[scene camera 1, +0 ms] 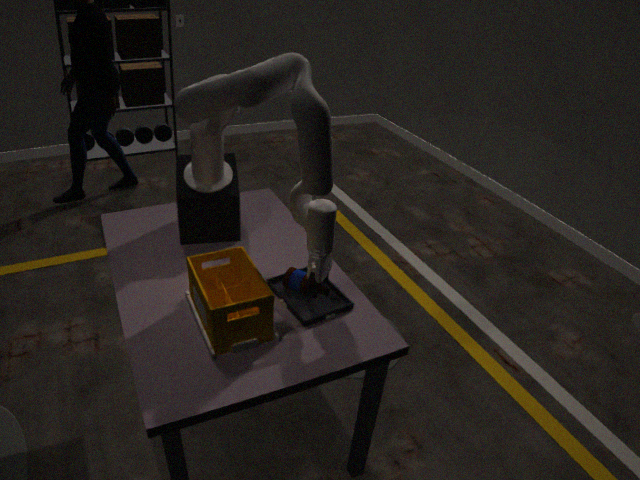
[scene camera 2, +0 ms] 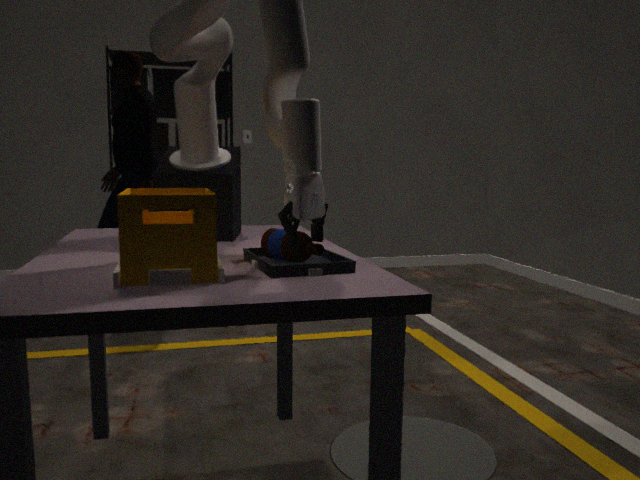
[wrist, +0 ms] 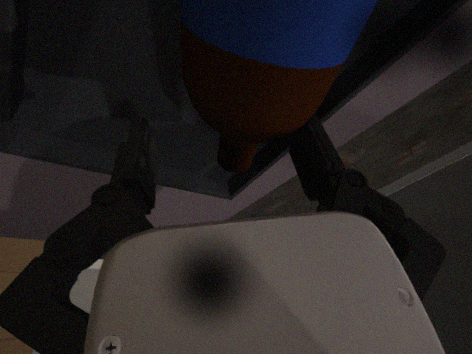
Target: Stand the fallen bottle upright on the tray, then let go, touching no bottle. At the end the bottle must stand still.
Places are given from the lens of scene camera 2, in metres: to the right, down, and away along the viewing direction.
brown bottle (scene camera 2: 273, 244): -0.11, 0.01, 1.32
